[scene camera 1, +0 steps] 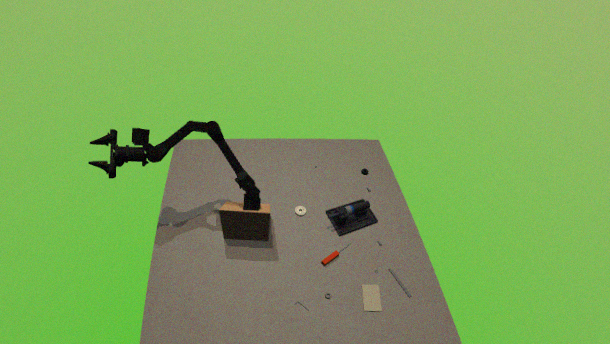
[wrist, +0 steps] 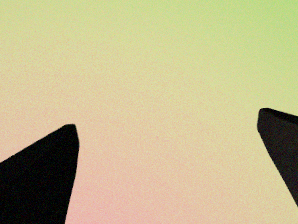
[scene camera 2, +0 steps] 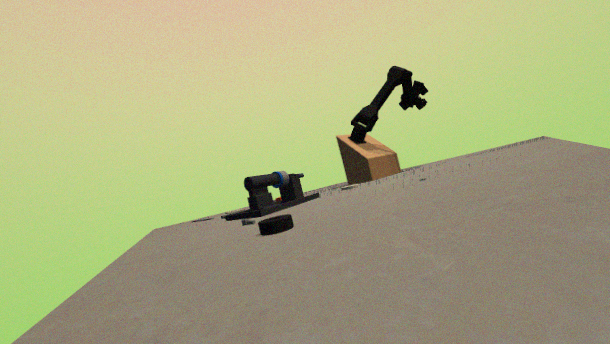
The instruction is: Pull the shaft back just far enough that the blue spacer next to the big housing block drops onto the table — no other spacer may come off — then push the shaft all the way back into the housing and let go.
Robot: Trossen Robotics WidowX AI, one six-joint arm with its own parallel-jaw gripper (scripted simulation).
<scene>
My gripper (scene camera 1: 89,152) is open and holds nothing. I also see a housing block (scene camera 2: 260,202).
My gripper also shows in the wrist view (wrist: 171,126). The housing block shows as well in scene camera 1 (scene camera 1: 363,216).
</scene>
